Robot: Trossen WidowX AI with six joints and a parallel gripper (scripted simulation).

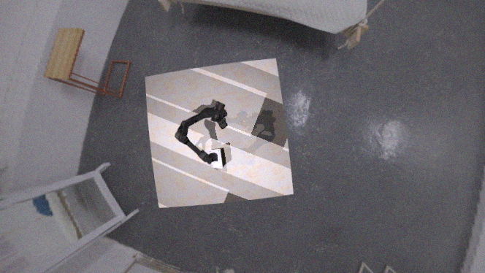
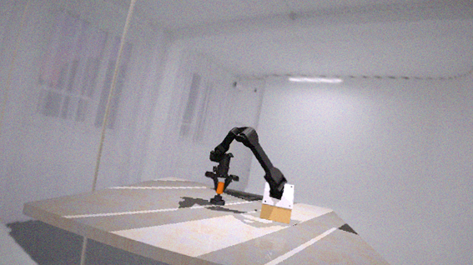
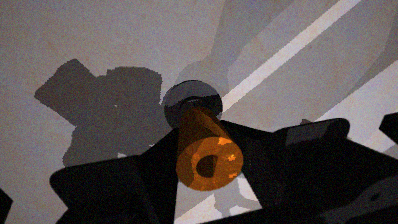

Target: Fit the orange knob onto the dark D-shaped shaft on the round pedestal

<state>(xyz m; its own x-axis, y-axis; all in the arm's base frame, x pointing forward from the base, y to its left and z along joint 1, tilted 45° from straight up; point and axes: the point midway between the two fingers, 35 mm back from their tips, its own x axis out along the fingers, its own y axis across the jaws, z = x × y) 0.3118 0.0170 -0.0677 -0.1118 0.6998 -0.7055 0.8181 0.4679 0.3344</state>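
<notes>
Now: the orange knob 20 mm above my gripper tip. Also, from my gripper tip: dark round pedestal (40 mm below).
</notes>
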